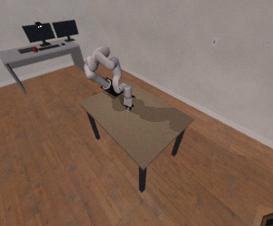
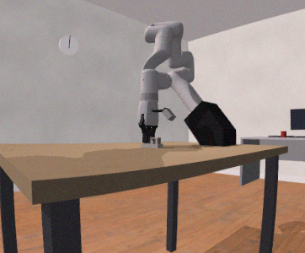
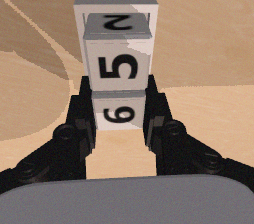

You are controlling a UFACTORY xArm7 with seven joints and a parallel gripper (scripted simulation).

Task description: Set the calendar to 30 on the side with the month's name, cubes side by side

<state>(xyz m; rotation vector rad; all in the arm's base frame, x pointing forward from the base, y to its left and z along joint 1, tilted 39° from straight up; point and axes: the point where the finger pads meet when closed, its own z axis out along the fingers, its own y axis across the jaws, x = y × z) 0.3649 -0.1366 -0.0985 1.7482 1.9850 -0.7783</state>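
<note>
Right now my hand is 20 mm to the right of the low tray and 30 mm above it.
</note>
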